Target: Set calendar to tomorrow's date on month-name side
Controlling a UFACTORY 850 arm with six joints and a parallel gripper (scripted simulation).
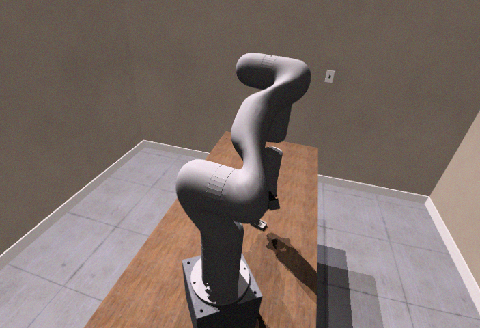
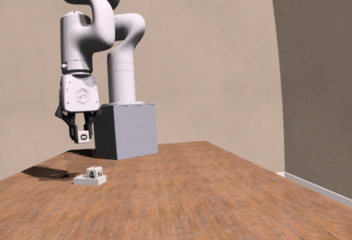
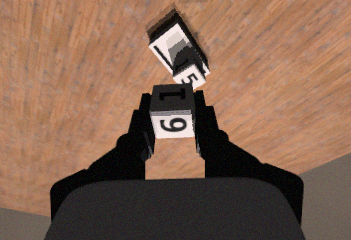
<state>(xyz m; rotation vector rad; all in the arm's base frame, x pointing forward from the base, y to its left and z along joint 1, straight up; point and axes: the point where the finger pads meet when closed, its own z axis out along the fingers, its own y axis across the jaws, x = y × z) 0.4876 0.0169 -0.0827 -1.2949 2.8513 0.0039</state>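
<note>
The white calendar tray is 10 mm to the left of my hand and 130 mm below it.
</note>
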